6 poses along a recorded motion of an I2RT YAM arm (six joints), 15 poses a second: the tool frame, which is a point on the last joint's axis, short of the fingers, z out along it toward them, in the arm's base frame.
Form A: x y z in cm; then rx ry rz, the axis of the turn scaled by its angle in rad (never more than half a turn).
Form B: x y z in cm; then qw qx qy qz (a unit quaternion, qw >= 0). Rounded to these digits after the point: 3 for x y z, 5 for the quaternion.
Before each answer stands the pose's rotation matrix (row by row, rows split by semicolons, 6 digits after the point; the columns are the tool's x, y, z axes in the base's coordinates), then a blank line. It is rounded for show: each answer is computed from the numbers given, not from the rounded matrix.
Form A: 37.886 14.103 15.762 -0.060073 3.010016 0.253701
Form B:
-0.991984 -0.049553 0.116242; -0.029397 0.985161 0.169098; -0.122896 0.164325 -0.978721

37.886 14.103 15.762 0.06012 -0.01985 0.99447 0.08382
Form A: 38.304 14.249 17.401 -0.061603 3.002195 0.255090
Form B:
-0.990993 -0.051362 0.123670; -0.029760 0.984897 0.170566; -0.130563 0.165349 -0.977555

38.304 14.249 17.401 0.06393 -0.02040 0.99416 0.08447
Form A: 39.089 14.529 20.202 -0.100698 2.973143 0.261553
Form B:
-0.985710 -0.080282 0.148092; -0.053193 0.982490 0.178560; -0.159834 0.168130 -0.972720

39.089 14.529 20.202 0.07756 -0.03362 0.99259 0.08732
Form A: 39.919 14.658 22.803 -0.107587 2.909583 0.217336
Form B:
-0.972794 -0.088927 0.213925; -0.056159 0.986371 0.154654; -0.224762 0.138433 -0.964530

39.919 14.658 22.803 0.11073 -0.03662 0.99042 0.07398
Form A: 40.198 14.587 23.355 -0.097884 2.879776 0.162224
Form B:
-0.965251 -0.080799 0.248520; -0.052377 0.991520 0.118931; -0.256023 0.101782 -0.961298

40.198 14.587 23.355 0.12745 -0.03364 0.98971 0.05575
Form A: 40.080 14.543 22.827 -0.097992 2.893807 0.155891
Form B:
-0.968626 -0.079350 0.235516; -0.053590 0.992053 0.113841; -0.242677 0.097648 -0.965180

40.080 14.543 22.827 0.12067 -0.03355 0.99069 0.05337
